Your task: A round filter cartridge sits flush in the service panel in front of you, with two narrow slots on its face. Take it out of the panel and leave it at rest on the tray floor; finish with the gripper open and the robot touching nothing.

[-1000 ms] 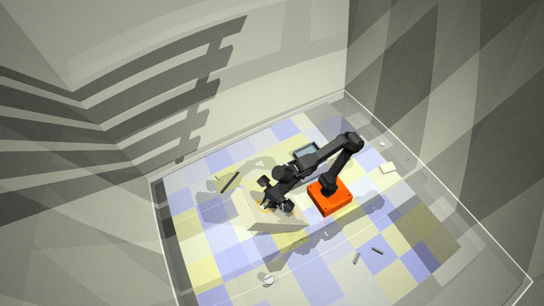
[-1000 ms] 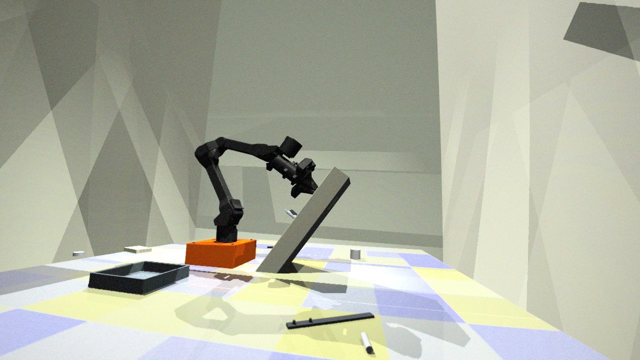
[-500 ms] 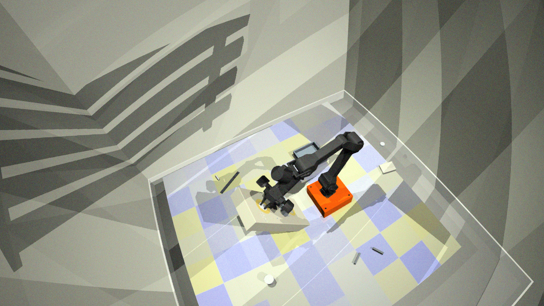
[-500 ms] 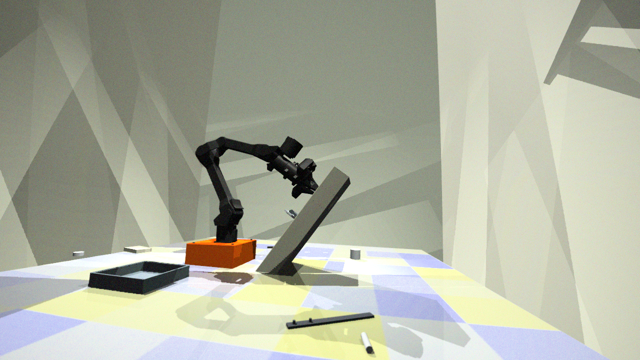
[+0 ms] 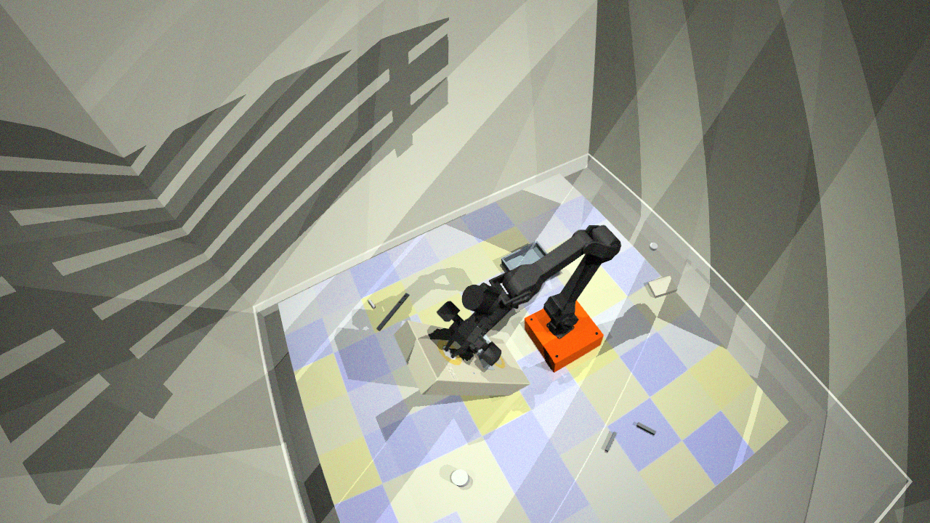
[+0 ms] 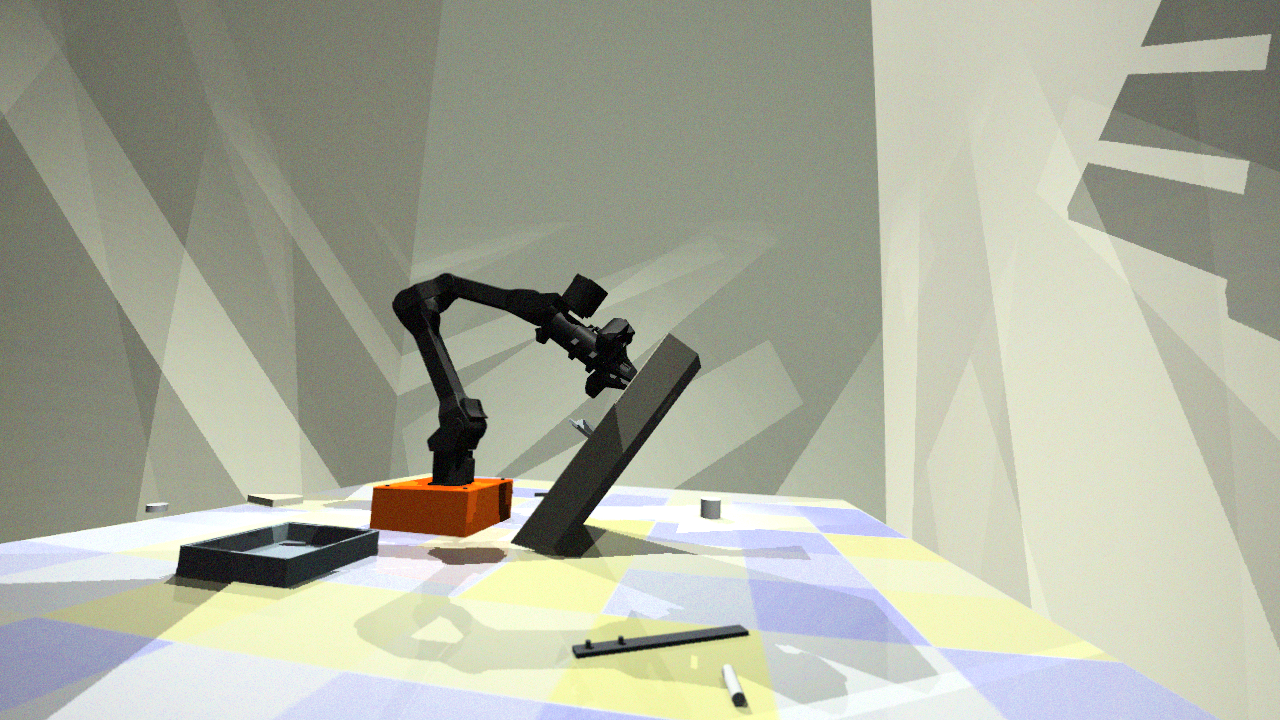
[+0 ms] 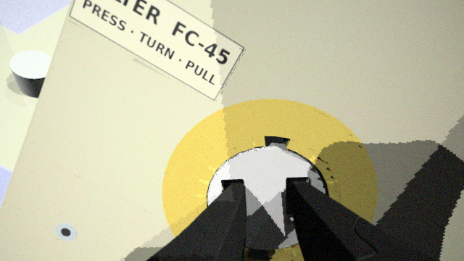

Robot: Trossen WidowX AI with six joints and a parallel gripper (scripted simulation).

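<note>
My gripper tip is 1 cm short of the round filter cartridge and 1 cm above it. Round my gripper tip: beige slab: 75 cm behind, 25 cm below, 15 cm to the left; service panel: 8 cm below, 4 cm behind.
</note>
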